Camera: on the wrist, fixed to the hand. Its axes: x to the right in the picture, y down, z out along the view.
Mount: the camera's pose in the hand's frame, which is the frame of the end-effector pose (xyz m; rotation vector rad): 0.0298 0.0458 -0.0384 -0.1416 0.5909 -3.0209
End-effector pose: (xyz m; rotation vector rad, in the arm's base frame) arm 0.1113 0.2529 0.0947 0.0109 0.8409 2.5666
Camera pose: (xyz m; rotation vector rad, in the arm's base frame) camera 0.0605 0.2105 0.0855 -1.0198 0.0259 -0.3605
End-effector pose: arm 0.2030 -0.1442 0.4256 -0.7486 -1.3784 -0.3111
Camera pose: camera 0.2663 -0.1285 0.4401 -1.8396 0.6467 2.4307
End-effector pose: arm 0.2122 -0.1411 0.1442 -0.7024 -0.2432 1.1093
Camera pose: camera 0.2115 -0.1182 0.0815 -0.0809 -0.4662 -1.9579
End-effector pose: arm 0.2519 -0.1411 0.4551 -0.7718 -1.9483 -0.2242
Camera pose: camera 0.2986 -0.1106 0.4919 2.3344 -0.7162 -1.7671
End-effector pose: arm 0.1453 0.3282 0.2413 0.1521 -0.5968 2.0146
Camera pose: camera 0.0966 0.3521 0.2023 0.1274 0.2308 -0.9569
